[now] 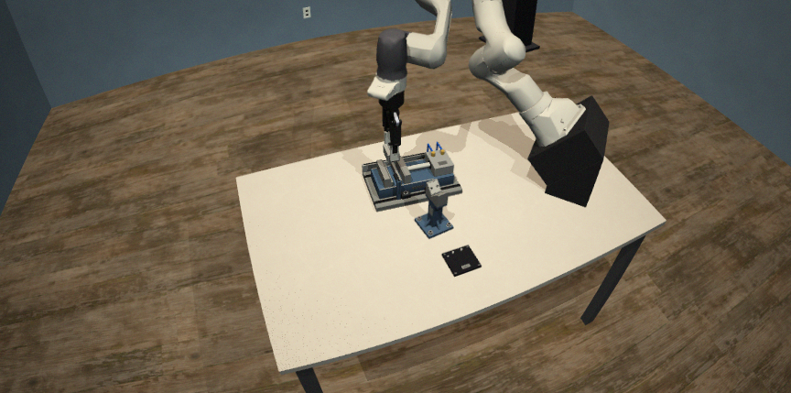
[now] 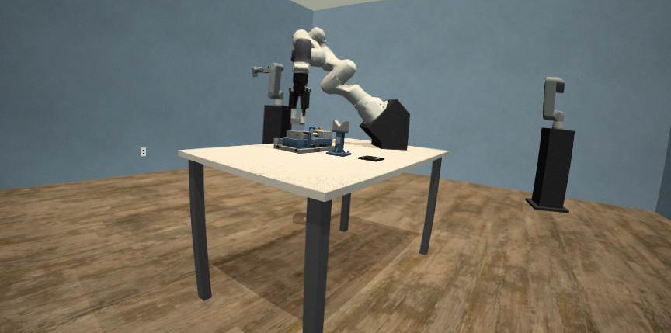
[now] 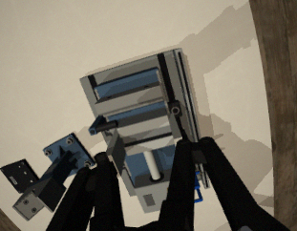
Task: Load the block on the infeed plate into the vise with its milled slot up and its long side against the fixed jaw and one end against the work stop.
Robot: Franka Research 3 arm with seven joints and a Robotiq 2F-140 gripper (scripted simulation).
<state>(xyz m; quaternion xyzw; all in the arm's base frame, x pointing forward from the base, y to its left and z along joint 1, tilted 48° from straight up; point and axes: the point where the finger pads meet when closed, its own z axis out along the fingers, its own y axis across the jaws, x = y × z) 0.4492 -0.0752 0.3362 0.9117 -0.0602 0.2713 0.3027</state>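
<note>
Right now my hand is 20 mm above the part. Also, from my hand: black infeed plate 390 mm to the left, 160 mm below, 20 mm ahead; then vise 130 mm below, 60 mm behind, 40 mm to the left; then air cylinder 150 mm behind, 90 mm below, 70 mm to the left.
</note>
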